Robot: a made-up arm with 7 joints.
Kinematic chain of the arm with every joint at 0, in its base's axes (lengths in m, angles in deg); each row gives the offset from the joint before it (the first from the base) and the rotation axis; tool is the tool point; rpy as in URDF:
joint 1: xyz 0 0 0.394 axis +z
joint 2: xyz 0 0 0 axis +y
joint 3: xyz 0 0 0.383 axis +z
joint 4: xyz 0.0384 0 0 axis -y
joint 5: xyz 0.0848 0 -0.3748 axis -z
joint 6: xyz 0 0 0 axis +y
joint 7: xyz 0.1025 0 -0.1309 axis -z
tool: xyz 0 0 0 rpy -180 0 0
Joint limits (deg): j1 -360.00..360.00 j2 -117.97..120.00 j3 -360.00..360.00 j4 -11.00..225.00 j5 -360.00..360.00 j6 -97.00..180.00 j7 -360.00..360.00
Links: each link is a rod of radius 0.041 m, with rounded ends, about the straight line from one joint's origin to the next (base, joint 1, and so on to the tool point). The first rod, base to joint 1, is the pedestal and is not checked.
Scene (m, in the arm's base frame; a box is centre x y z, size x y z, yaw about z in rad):
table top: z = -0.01
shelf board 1: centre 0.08 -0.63 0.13 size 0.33 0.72 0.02 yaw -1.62
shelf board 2: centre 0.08 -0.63 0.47 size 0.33 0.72 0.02 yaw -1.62
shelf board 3: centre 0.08 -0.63 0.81 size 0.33 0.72 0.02 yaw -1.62
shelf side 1: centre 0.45 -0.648 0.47 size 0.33 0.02 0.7 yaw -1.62
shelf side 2: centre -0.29 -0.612 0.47 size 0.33 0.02 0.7 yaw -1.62
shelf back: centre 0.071 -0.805 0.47 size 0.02 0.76 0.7 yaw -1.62
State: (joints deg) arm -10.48 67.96 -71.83 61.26 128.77 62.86 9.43
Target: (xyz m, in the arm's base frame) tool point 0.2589 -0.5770 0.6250
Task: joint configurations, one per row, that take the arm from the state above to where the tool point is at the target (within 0.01 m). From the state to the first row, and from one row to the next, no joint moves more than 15 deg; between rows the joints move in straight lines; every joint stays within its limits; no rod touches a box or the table.
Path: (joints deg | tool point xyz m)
1: 0.81 61.89 -73.85 50.47 127.13 63.03 9.43 | 0.2303 -0.4852 0.2869
2: 12.10 55.81 -75.88 39.68 125.48 63.19 9.43 | 0.2342 -0.4022 0.2861
3: 23.39 49.74 -77.90 28.89 123.84 63.36 9.43 | 0.2231 -0.3172 0.2750
4: 28.01 57.57 -92.05 33.83 125.86 59.77 9.43 | 0.2284 -0.3711 0.3707
5: 32.62 65.41 -106.19 38.76 127.89 56.19 9.43 | 0.2453 -0.3843 0.4926
6: 37.23 73.24 -120.33 43.69 129.91 52.61 9.43 | 0.2703 -0.3452 0.6250
7: 25.06 66.99 -113.21 53.04 130.37 55.49 9.43 | 0.2822 -0.4274 0.6169
8: 12.88 60.73 -106.09 62.38 130.83 58.37 9.43 | 0.2779 -0.5062 0.6141
9: 0.70 54.48 -98.96 71.73 131.30 61.25 9.43 | 0.2589 -0.5770 0.6250

